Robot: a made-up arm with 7 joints.
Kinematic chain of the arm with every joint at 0, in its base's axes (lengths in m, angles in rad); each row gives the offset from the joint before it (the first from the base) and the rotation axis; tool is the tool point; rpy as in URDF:
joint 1: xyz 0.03 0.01 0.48 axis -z
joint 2: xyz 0.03 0 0.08 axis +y
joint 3: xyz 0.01 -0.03 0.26 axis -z
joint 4: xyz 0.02 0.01 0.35 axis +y
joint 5: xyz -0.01 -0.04 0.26 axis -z
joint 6: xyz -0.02 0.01 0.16 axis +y
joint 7: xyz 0 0.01 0.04 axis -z
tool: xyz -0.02 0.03 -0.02 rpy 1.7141 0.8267 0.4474
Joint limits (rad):
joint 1: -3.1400..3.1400
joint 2: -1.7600..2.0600
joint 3: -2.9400..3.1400
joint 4: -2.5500..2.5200
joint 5: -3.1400..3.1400
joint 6: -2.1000..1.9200
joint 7: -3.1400..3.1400
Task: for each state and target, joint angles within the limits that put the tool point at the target. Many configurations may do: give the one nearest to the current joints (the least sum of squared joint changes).
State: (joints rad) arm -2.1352 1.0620 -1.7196 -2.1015 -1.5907 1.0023 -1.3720
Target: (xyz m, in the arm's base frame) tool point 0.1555 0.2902 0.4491
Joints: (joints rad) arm -1.8576 1.5539 -1.8952 -2.5500 -1.1333 0.7817 -0.6969
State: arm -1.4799 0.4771 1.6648 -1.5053 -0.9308 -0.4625 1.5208
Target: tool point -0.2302 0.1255 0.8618
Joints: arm -1.4297 0.3419 1.3897 -2.2149 -0.9901 -0.4827 1.4536
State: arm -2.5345 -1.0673 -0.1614 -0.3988 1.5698 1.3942 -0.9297
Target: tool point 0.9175 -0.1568 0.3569
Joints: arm -2.8179 -1.4412 -0.2075 -0.9357 1.5652 1.4134 -0.9724
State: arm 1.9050 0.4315 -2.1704 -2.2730 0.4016 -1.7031 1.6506
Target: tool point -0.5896 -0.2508 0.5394
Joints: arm 2.2142 1.0726 -2.3418 -1.8059 0.4408 -1.6335 1.6771
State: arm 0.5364 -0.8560 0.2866 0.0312 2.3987 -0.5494 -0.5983
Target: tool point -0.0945 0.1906 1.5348
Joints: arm 0.9749 -0.4843 -0.1552 0.3805 2.2932 -0.5693 -0.6462
